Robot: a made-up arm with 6 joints. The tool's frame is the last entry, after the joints. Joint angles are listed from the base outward.
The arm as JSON. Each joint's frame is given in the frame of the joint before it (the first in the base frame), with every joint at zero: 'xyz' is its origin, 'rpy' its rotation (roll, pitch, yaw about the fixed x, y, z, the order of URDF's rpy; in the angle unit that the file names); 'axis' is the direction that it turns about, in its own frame. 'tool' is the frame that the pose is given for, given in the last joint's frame.
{
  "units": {
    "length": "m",
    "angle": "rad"
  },
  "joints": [
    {
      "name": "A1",
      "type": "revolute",
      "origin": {
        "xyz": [
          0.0,
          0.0,
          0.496
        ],
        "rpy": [
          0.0,
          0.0,
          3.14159
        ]
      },
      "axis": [
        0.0,
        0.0,
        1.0
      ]
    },
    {
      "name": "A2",
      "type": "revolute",
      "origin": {
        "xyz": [
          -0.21,
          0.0,
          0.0
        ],
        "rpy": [
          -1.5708,
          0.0,
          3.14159
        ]
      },
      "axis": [
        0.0,
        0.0,
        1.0
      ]
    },
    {
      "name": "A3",
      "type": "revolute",
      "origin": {
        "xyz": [
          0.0,
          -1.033,
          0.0
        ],
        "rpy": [
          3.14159,
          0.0,
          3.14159
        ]
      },
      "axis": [
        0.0,
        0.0,
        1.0
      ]
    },
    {
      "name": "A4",
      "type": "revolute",
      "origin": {
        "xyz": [
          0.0,
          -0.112,
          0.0
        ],
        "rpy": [
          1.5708,
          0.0,
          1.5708
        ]
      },
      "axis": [
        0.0,
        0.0,
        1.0
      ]
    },
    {
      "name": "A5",
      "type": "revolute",
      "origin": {
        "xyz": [
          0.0,
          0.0,
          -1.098
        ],
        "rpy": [
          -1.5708,
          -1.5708,
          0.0
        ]
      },
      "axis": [
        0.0,
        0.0,
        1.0
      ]
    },
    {
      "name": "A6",
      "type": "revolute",
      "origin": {
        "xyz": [
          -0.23,
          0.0,
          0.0
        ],
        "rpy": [
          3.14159,
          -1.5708,
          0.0
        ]
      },
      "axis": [
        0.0,
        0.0,
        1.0
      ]
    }
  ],
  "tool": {
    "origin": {
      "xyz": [
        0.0,
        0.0,
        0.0
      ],
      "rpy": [
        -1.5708,
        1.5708,
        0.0
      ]
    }
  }
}
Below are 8 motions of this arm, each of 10 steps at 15 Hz.
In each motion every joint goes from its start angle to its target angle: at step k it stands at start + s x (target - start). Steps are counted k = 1, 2, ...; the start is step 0. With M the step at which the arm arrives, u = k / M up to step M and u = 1 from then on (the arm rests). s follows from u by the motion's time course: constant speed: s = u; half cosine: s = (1 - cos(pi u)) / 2; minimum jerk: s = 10 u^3 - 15 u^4 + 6 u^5.
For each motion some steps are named. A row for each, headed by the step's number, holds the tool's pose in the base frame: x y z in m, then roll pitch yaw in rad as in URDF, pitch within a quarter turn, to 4 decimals.
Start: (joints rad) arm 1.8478 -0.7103 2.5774 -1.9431 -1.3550 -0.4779
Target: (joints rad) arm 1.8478 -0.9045 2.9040 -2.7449 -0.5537 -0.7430
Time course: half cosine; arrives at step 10
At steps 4, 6, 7, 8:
4: 0.2776 -1.5665 0.6236 -1.0163 0.7157 -2.4882
6: 0.3221 -1.5202 0.3848 -0.7045 0.9712 -2.2486
7: 0.3396 -1.4895 0.2882 -0.4839 1.0588 -2.0920
8: 0.3514 -1.4620 0.2167 -0.2696 1.1092 -1.9411

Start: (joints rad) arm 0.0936 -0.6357 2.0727 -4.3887 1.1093 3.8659
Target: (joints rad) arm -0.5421 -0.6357 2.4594 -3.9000 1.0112 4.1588
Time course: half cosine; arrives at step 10
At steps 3, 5, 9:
3: -1.5351 0.2434 1.7179 -2.2071 -0.5268 1.8981
5: -1.5029 0.5163 1.6108 -2.5002 -0.6090 1.8052
9: -1.3318 0.9314 1.4235 -3.0257 -0.6915 1.7404

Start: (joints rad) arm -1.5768 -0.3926 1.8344 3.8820 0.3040 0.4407
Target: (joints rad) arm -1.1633 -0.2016 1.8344 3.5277 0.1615 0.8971
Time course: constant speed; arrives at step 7
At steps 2, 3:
2: -0.1398 0.9226 2.5226 -1.5560 -1.1536 2.0761
3: -0.1800 0.8610 2.5529 -1.5418 -1.1773 2.0978

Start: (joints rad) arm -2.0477 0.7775 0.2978 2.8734 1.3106 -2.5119
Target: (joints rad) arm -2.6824 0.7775 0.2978 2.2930 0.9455 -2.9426
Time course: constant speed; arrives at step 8
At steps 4, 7, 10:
4: -1.3256 -1.4567 0.6230 1.3552 1.0708 -0.8494
7: -1.6554 -1.1460 0.6448 1.3812 0.8987 -1.3769
10: -1.7514 -1.0220 0.6533 1.4182 0.8415 -1.5320

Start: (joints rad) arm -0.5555 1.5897 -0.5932 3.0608 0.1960 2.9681
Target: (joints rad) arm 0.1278 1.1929 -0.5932 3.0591 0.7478 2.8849
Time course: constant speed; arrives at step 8
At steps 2, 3, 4, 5, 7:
2: 0.5829 -0.2294 -0.5853 -2.8941 0.7247 2.7214
3: 0.6413 -0.1902 -0.5516 -2.8891 0.7053 2.8004
4: 0.6954 -0.1423 -0.5157 -2.8841 0.6860 2.8798
5: 0.7442 -0.0864 -0.4775 -2.8790 0.6666 2.9596
7: 0.8214 0.0467 -0.3950 -2.8687 0.6278 3.1202

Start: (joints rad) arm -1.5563 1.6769 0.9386 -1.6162 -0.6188 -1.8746
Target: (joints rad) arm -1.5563 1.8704 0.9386 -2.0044 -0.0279 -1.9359
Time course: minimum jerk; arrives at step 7
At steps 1, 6, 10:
1: 0.1634 -2.2632 -0.4009 -2.3199 0.5627 -0.8201
6: 0.0390 -2.0874 -0.7971 -2.3043 0.9092 -1.4945
10: 0.0360 -2.0807 -0.8064 -2.3095 0.9196 -1.5145

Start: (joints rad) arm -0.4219 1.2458 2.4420 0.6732 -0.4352 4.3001
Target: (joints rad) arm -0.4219 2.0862 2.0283 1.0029 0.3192 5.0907
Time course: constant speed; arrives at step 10
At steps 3, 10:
3: 1.8894 -0.8846 1.5916 1.0987 -0.6610 -0.6062
10: 2.2434 -0.9403 0.0612 0.1820 -0.1138 -0.1524

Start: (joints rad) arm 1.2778 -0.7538 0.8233 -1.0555 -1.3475 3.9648
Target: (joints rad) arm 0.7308 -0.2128 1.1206 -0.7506 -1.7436 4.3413
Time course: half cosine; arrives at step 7
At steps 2, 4, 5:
2: -0.3155 -0.2591 2.4479 2.2810 -0.1272 2.1683
4: -0.1555 0.0848 2.5153 2.1977 0.1106 1.8197
5: -0.0282 0.2151 2.5253 2.1545 0.2292 1.6650

